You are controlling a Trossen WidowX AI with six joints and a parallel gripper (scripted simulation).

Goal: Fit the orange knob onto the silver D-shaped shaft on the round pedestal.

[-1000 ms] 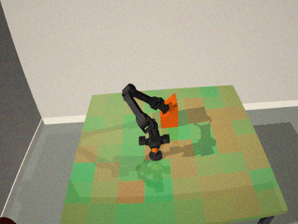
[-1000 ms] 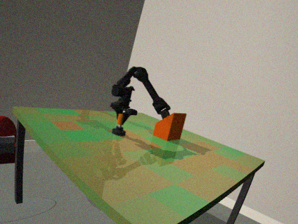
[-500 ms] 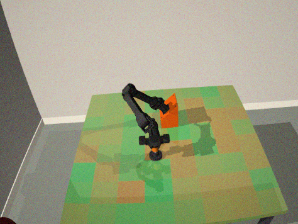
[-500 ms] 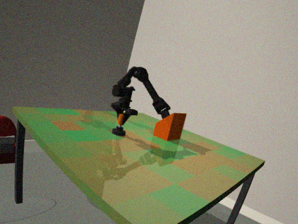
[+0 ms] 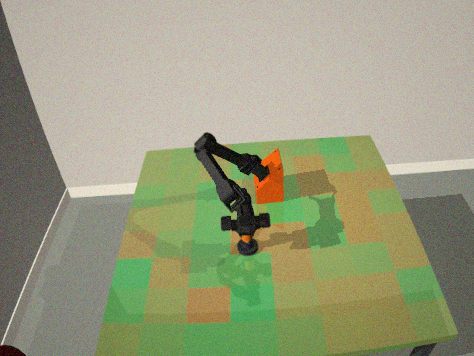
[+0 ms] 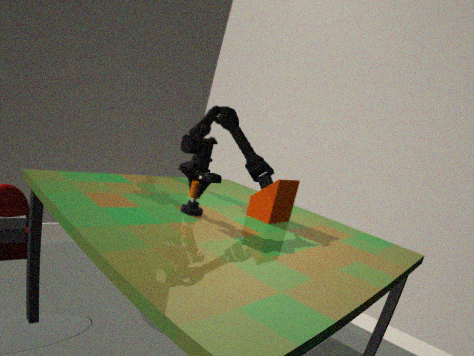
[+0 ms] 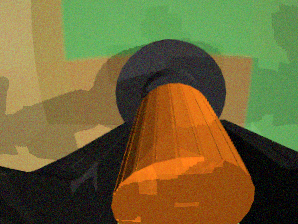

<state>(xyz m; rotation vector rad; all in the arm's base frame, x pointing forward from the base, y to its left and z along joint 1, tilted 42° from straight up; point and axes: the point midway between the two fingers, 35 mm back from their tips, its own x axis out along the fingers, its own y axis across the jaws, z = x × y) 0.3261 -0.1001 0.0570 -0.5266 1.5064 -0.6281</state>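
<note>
Right now my gripper tip is 4 cm above the round pedestal. Also, from my gripper tip: orange knob 3 cm above.
</note>
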